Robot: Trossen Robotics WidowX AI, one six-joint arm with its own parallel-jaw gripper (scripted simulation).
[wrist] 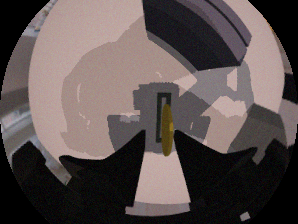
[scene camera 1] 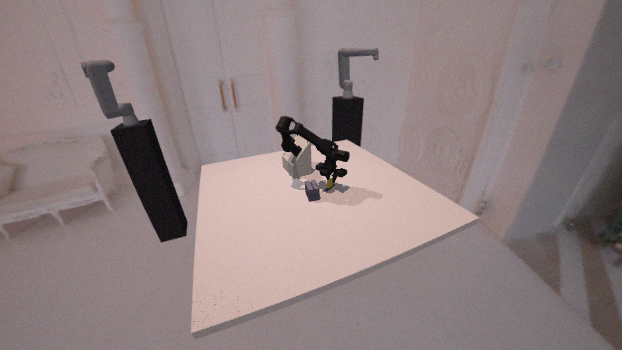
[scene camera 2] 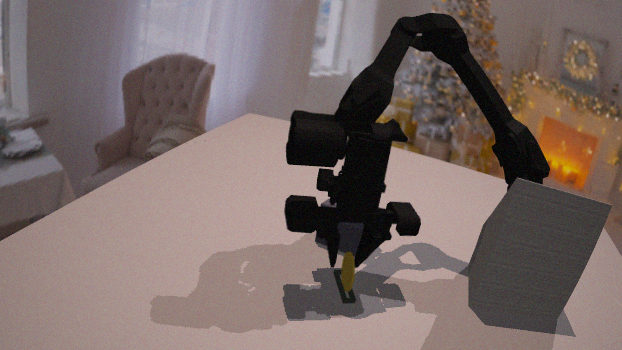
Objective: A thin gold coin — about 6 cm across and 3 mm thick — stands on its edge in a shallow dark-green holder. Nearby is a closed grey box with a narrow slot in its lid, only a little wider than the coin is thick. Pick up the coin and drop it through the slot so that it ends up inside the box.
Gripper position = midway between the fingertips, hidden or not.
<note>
In view: my gripper (scene camera 2: 343,266) and a grey box (wrist: 180,37).
My gripper is seen too in the wrist view (wrist: 160,133).
</note>
